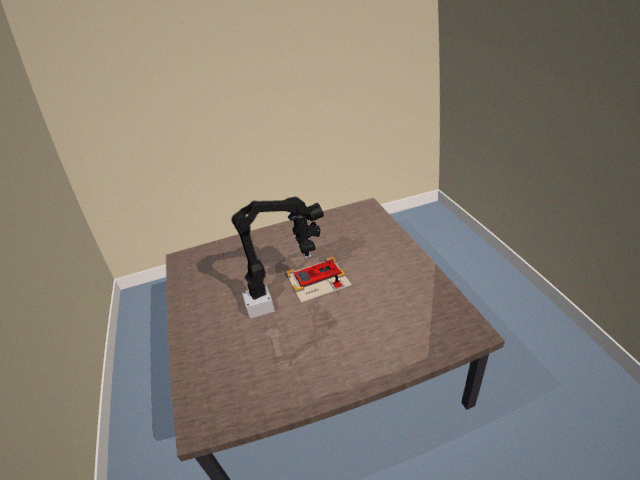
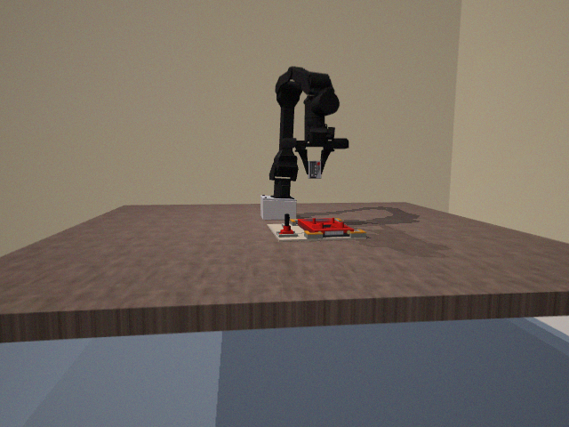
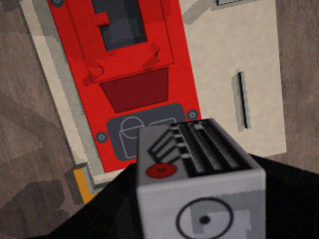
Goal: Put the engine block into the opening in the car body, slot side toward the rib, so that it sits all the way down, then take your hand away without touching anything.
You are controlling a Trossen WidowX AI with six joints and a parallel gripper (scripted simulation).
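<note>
My gripper tip is now 13 cm above the black post, 11 cm to the left of it and 8 cm short of it. Round my gripper tip: grey engine block 1 cm above.
</note>
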